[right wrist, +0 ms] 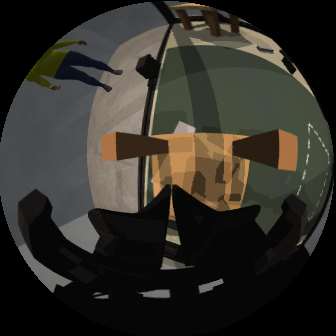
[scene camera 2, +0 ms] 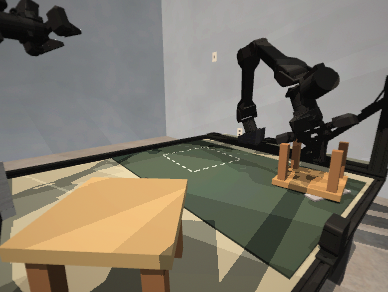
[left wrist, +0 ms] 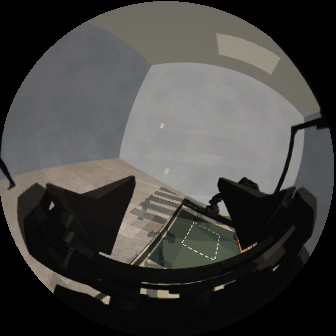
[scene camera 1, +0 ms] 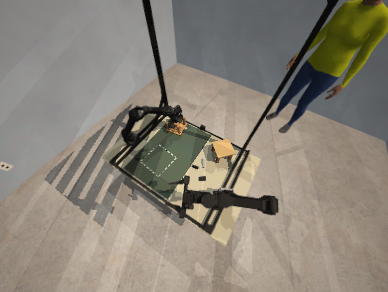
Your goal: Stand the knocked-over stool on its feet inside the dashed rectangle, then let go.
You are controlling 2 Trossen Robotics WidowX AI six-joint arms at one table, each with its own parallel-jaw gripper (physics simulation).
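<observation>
The knocked-over stool lies upside down on the green mat, its seat down and its legs pointing up. It is outside the dashed rectangle, at the top of the mat in scene camera 1 and right of the rectangle in scene camera 2. My right gripper is shut and empty, close to the stool's far side in scene camera 2; its fingertips are partly hidden there. My left gripper is open and empty, high above the table and away from the stool.
A second, upright stool stands off the mat, at the front left of scene camera 2. Small dark pieces lie near it. A pale flat piece lies beside the knocked-over stool. A black frame edges the table.
</observation>
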